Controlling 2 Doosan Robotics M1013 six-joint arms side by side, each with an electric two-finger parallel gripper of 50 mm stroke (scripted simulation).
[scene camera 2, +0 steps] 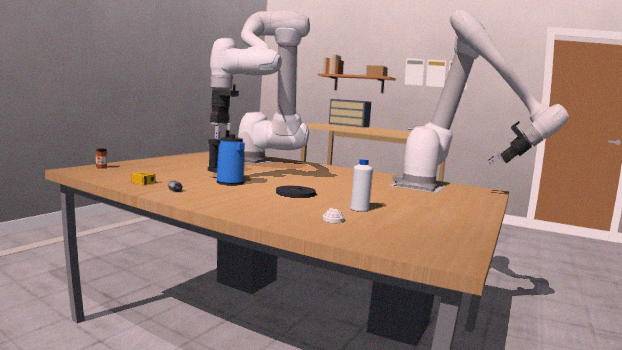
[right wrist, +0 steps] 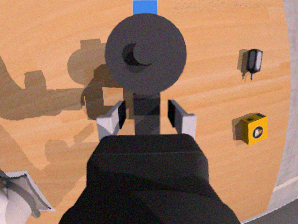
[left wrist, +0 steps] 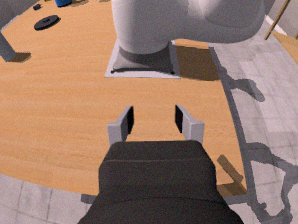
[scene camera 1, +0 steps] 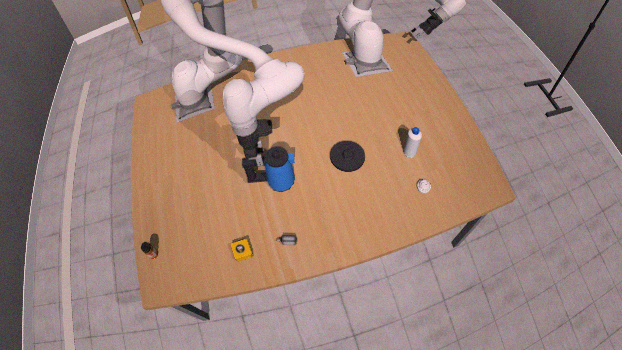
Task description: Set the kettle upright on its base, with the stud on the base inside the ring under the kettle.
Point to a blue kettle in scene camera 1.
279, 173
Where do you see a white bottle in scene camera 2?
362, 173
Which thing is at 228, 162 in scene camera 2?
A blue kettle.
